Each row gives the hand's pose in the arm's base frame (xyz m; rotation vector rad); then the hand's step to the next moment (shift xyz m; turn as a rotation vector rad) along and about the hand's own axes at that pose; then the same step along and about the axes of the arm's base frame.
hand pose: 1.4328 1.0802 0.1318 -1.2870 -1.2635 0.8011
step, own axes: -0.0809 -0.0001 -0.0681 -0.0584 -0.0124 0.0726
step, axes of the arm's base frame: 0.0490 -0.0935 -0.0067 -0.0838 -0.0407 -0.0128
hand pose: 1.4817 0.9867 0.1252 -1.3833 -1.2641 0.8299
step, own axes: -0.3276 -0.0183 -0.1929 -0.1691 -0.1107 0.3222
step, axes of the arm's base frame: 0.1110 -0.3639 0.0117 -0.3672 -0.0986 0.0104
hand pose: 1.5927 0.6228 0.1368 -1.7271 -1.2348 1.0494
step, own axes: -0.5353 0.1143 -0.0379 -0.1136 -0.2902 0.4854
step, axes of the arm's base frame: -0.0313 -0.5476 0.0126 -0.5677 0.0179 0.1006
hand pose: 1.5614 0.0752 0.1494 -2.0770 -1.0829 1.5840
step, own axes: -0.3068 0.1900 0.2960 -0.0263 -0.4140 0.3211
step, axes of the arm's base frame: -0.2324 -0.4046 -0.0129 -0.4540 0.1947 0.1764
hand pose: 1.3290 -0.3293 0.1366 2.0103 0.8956 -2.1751
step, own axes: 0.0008 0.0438 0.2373 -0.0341 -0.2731 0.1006
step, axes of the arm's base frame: -0.1956 -0.1399 -0.0199 -0.1969 0.1714 0.1331
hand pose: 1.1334 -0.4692 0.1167 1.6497 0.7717 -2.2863
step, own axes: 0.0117 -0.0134 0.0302 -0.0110 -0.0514 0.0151
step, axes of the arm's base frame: -0.0349 -0.0033 0.0000 -0.0323 0.0337 0.0284
